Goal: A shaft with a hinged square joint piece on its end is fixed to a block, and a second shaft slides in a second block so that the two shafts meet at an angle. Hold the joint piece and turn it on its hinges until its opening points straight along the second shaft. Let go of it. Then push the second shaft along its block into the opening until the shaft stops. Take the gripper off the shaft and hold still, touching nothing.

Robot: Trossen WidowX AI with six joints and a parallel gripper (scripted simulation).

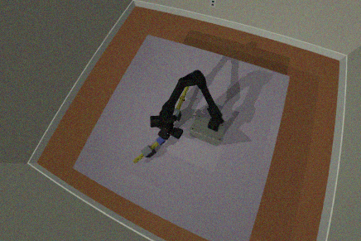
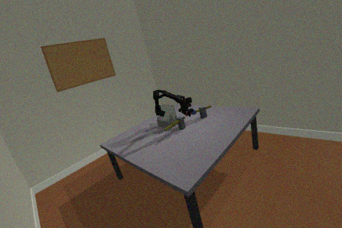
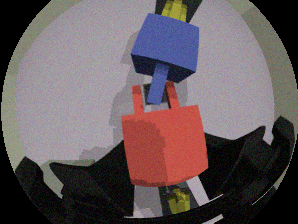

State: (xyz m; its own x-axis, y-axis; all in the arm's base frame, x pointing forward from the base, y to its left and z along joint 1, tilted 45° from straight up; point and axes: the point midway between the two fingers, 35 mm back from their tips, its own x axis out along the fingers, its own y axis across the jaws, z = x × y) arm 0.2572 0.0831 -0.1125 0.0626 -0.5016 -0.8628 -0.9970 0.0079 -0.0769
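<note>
Right now the red square joint piece is 3 cm above my gripper tip and 1 cm to the left of it.
</note>
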